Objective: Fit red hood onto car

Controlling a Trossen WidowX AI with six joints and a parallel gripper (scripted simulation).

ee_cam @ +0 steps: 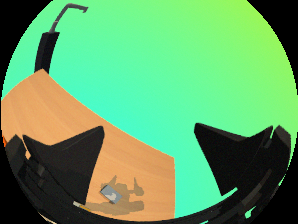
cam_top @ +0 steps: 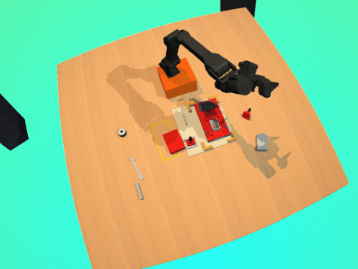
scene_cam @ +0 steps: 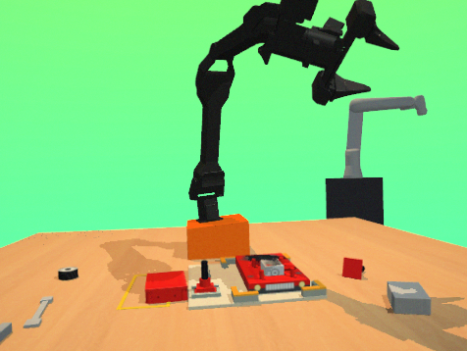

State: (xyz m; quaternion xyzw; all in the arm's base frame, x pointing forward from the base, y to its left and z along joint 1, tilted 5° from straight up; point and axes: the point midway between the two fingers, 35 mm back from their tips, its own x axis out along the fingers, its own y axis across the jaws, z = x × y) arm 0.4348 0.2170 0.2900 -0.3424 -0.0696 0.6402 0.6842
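Right now my gripper tip is 380 mm to the left of the red hood, 370 mm above it and 130 mm past it. From my gripper tip the other things lie so: black wheel (570 mm to the right, 380 mm below, 300 mm behind); grey engine block (360 mm below, 180 mm to the right, 100 mm behind).
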